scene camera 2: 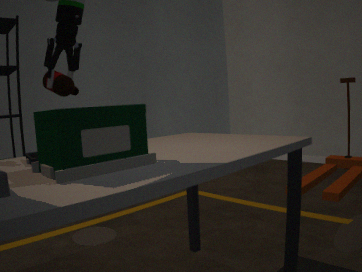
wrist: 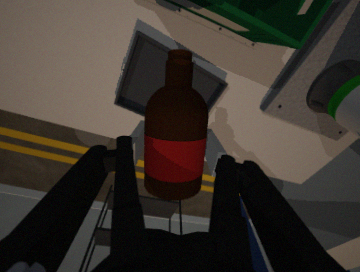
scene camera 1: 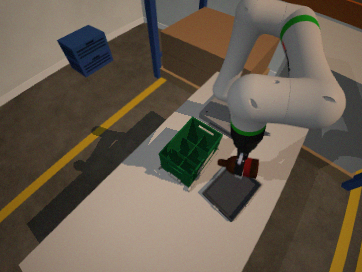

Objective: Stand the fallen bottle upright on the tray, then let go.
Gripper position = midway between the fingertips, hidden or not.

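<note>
The gripper (scene camera 2: 59, 88) can be seen in the wrist view too, where it is the gripper (wrist: 175, 134) that shares the scene with a brown bottle (wrist: 176, 117).
</note>
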